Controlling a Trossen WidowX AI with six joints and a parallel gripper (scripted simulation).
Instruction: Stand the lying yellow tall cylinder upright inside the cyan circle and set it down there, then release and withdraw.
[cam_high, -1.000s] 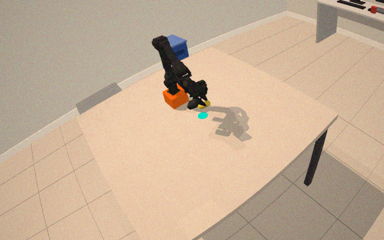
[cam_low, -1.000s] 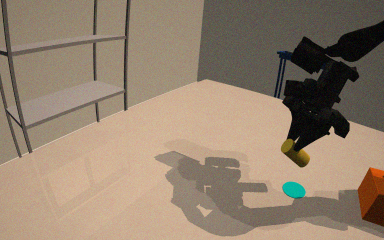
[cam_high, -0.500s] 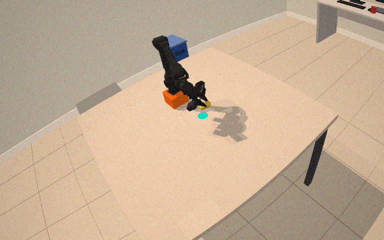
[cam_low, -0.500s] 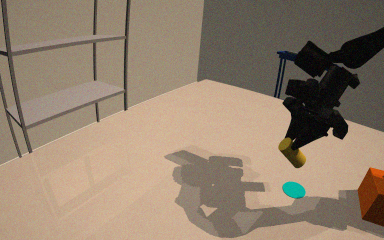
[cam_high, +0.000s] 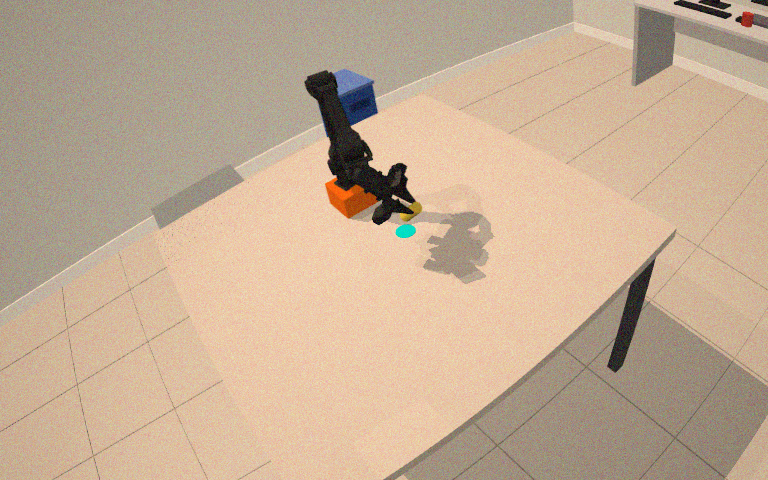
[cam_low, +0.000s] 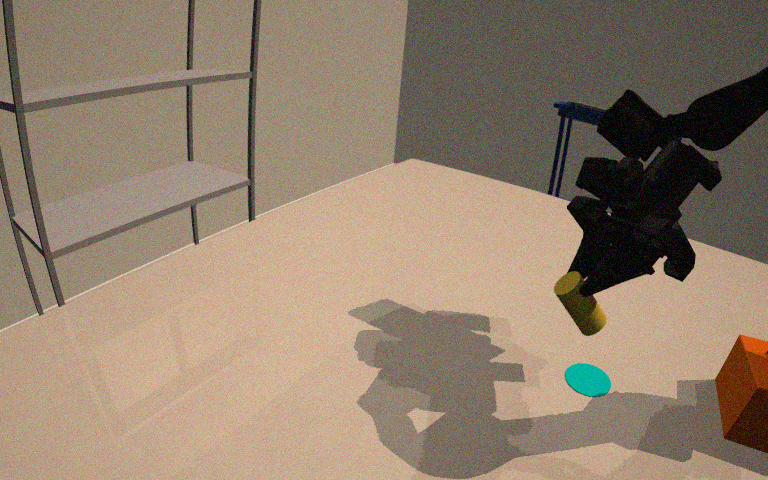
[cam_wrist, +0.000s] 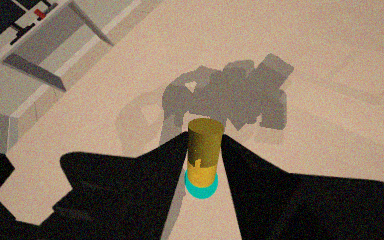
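My gripper tip is 11 cm above the cyan circle and 6 cm past it. Round my gripper tip: yellow tall cylinder (2 cm below, 1 cm behind).
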